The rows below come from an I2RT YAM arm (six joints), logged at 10 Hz.
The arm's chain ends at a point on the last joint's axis. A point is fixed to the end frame.
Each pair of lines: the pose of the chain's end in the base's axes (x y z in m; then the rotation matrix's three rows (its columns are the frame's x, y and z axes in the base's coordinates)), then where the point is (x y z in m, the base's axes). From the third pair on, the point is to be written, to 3 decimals.
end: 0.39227 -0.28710 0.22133; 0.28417 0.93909 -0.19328; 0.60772 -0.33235 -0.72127; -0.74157 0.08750 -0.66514
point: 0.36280 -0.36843 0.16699
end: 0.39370 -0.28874 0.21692; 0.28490 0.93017 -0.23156; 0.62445 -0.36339 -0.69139; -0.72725 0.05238 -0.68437
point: 0.36042 -0.36719 0.16058
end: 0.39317 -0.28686 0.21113; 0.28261 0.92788 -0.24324; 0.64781 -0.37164 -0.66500; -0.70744 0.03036 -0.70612
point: 0.359 -0.363 0.152
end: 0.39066 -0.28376 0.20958; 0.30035 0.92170 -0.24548; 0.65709 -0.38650 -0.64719; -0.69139 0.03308 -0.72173
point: 0.356 -0.358 0.149
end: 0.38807 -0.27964 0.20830; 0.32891 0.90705 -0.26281; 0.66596 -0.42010 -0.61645; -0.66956 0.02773 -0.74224
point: 0.351 -0.351 0.145
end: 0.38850 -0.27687 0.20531; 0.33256 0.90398 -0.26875; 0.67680 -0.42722 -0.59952; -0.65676 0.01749 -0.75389
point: 0.351 -0.347 0.141
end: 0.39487 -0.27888 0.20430; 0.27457 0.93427 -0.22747; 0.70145 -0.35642 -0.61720; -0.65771 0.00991 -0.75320
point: 0.362 -0.351 0.140
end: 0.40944 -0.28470 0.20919; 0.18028 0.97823 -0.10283; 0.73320 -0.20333 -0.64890; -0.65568 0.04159 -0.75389
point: 0.391 -0.362 0.145
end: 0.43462 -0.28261 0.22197; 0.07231 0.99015 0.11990; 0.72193 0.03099 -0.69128; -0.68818 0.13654 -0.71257
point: 0.440 -0.365 0.162
